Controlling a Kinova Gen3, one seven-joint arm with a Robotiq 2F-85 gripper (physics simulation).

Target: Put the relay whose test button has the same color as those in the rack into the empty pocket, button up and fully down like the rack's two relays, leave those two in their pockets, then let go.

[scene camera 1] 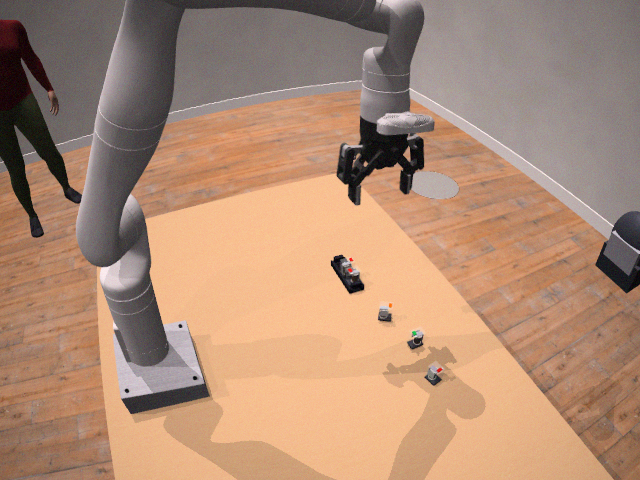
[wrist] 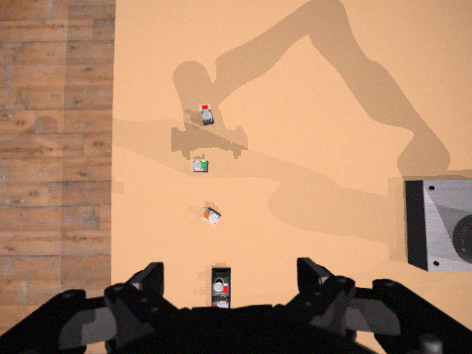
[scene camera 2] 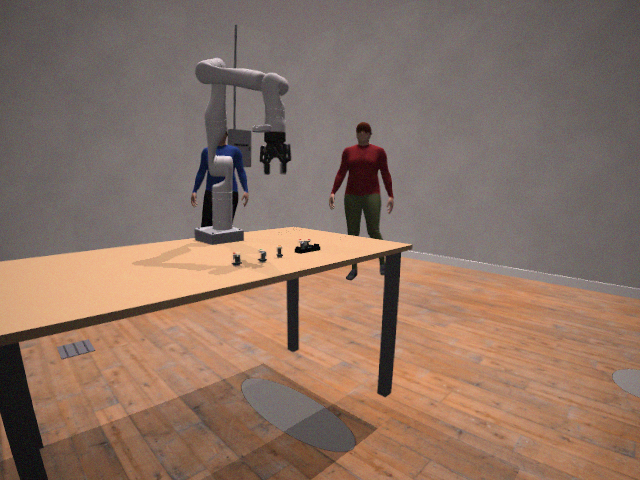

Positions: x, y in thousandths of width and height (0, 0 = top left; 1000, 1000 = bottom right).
Labels:
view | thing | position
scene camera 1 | gripper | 595, 411
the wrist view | gripper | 490, 778
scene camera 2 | gripper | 429, 364

